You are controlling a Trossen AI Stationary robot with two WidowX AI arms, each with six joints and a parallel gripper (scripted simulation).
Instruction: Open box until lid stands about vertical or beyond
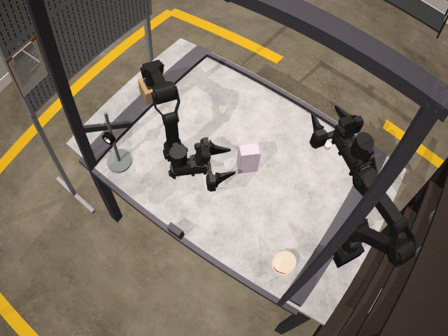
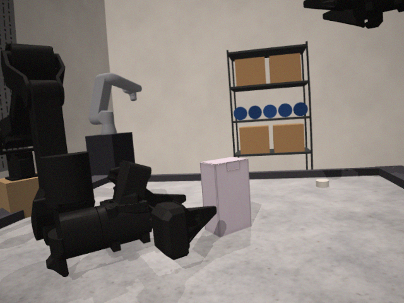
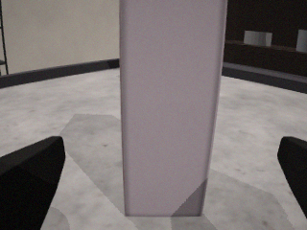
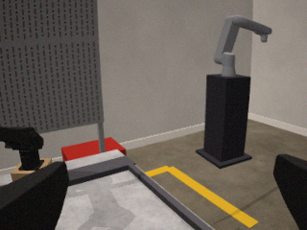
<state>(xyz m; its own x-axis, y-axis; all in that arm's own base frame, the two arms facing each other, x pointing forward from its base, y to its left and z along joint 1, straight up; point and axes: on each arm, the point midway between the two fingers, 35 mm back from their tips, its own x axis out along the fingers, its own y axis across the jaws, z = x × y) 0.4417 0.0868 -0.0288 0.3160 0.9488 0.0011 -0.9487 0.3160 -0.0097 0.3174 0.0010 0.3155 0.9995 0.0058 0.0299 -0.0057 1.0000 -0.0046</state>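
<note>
Right now my left hand is 70 mm short of the carton, 50 mm to the left of it and 20 mm below it.
</note>
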